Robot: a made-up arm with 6 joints. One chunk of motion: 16 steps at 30 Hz.
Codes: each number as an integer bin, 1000 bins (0 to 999) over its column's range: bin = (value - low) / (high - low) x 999, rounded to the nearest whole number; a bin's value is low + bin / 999 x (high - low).
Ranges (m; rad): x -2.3..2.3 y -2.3..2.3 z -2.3..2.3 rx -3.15..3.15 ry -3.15..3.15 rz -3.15..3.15
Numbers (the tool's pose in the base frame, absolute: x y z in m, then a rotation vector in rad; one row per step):
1: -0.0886 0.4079 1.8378 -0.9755 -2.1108 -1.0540
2: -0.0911 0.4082 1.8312 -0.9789 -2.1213 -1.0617
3: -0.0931 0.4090 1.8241 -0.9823 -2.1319 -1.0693
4: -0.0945 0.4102 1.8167 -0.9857 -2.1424 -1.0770
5: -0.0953 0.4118 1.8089 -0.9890 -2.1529 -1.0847
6: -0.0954 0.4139 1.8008 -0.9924 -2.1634 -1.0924
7: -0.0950 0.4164 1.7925 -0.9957 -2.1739 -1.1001
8: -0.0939 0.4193 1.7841 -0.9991 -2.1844 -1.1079
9: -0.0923 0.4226 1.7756 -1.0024 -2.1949 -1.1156
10: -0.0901 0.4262 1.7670 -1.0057 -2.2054 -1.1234
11: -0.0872 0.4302 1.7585 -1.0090 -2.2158 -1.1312
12: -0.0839 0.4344 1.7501 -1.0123 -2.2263 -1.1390
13: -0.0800 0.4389 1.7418 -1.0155 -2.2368 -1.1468
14: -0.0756 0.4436 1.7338 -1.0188 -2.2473 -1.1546
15: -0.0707 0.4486 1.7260 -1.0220 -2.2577 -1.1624
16: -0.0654 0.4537 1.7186 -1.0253 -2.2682 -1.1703
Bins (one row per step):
1: 480 588 899 345 165 332
2: 480 588 897 344 163 331
3: 479 588 896 344 161 330
4: 479 589 894 343 160 329
5: 479 589 892 343 158 327
6: 479 589 891 342 156 326
7: 479 590 889 342 155 325
8: 479 591 887 341 153 324
9: 479 591 885 341 151 323
10: 480 592 883 340 150 321
11: 481 593 881 340 148 320
12: 481 594 880 339 146 319
13: 482 595 878 338 145 318
14: 483 596 876 338 143 316
15: 484 597 874 337 141 315
16: 485 598 873 337 140 314

